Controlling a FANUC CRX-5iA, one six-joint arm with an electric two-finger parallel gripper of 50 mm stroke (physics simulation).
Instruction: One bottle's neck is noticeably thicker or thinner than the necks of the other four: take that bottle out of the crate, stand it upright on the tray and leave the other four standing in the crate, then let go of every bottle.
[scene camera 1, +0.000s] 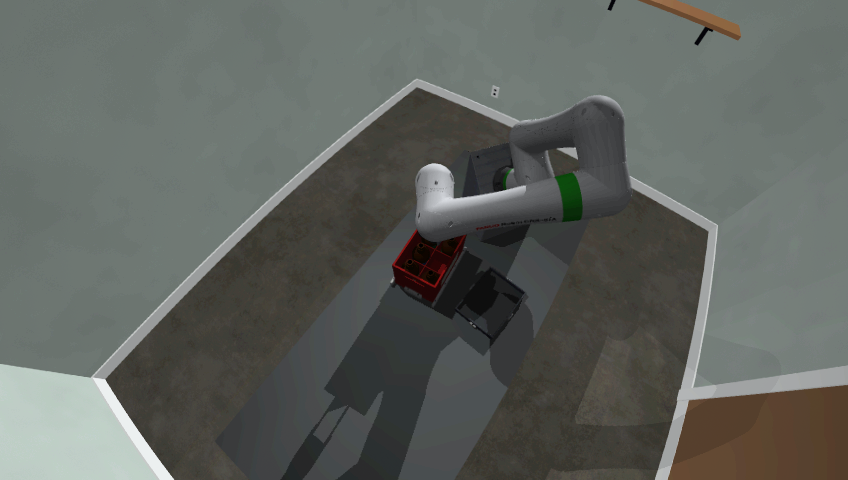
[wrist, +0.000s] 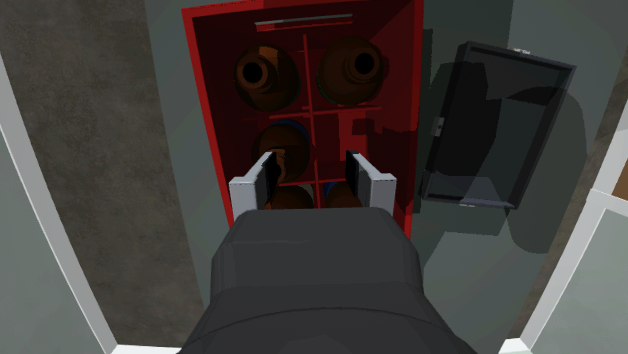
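Where they show: gripper, between the fingertips: (wrist: 311, 165); arm's base, origin of its link: (scene camera 1: 508, 183).
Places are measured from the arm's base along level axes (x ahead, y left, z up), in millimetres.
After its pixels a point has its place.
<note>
The red crate (scene camera 1: 414, 283) {x 549, y -42, z -148 mm} (wrist: 206, 100) {x 367, y -172, z -81 mm} has six compartments and holds brown bottles. In the wrist view, two stand at the far end, left (wrist: 267, 80) {x 345, y -125, z -97 mm} (scene camera 1: 410, 266) {x 519, y -89, z -105 mm} and right (wrist: 350, 72) {x 330, y -53, z -97 mm} (scene camera 1: 432, 275) {x 496, y 2, z -95 mm}. One (wrist: 290, 142) {x 406, y -102, z -135 mm} (scene camera 1: 420, 252) {x 441, y -105, z -121 mm} is in the middle left compartment; the middle right one is empty. Two near bottles, left (wrist: 295, 197) {x 478, y -91, z -147 mm} and right (wrist: 344, 196) {x 468, y -29, z -142 mm}, are partly hidden by my gripper. Neck sizes are hard to compare. My gripper (wrist: 311, 165) {x 403, y -80, z -42 mm} is open and empty, above the crate's nearer half; the arm hides it in the scene view. The dark tray (scene camera 1: 509, 281) {x 252, y 238, z -235 mm} (wrist: 500, 50) {x 251, y 185, z -231 mm} holds no bottle.
The crate's walls and thin red dividers surround the bottles. The tray, with low walls, is to the right of the crate across a narrow gap. My white arm (scene camera 1: 493, 211) {x 449, y 126, z 386 mm} reaches over the crate's near end from its dark base. Shadows fall across the crate and tray.
</note>
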